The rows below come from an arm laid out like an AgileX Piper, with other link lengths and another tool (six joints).
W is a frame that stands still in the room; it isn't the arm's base.
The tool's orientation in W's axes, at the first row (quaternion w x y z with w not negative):
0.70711 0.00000 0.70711 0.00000
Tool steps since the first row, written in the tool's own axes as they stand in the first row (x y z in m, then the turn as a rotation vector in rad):
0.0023 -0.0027 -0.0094 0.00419 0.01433 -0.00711
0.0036 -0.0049 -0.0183 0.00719 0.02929 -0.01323
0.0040 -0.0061 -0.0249 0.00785 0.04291 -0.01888
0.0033 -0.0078 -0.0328 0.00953 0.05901 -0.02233
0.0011 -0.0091 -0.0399 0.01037 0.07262 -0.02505
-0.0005 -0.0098 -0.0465 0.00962 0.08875 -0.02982
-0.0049 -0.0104 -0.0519 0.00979 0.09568 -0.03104
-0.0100 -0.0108 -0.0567 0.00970 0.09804 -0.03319
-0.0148 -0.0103 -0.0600 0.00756 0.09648 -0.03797
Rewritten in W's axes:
-0.0094 -0.0027 -0.0023 -0.00711 0.01433 -0.00419
-0.0183 -0.0049 -0.0036 -0.01323 0.02929 -0.00719
-0.0249 -0.0061 -0.0040 -0.01888 0.04291 -0.00785
-0.0328 -0.0078 -0.0033 -0.02233 0.05901 -0.00953
-0.0399 -0.0091 -0.0011 -0.02505 0.07262 -0.01037
-0.0465 -0.0098 0.0005 -0.02982 0.08875 -0.00962
-0.0519 -0.0104 0.0049 -0.03104 0.09568 -0.00979
-0.0567 -0.0108 0.0100 -0.03319 0.09804 -0.00970
-0.0600 -0.0103 0.0148 -0.03797 0.09648 -0.00756

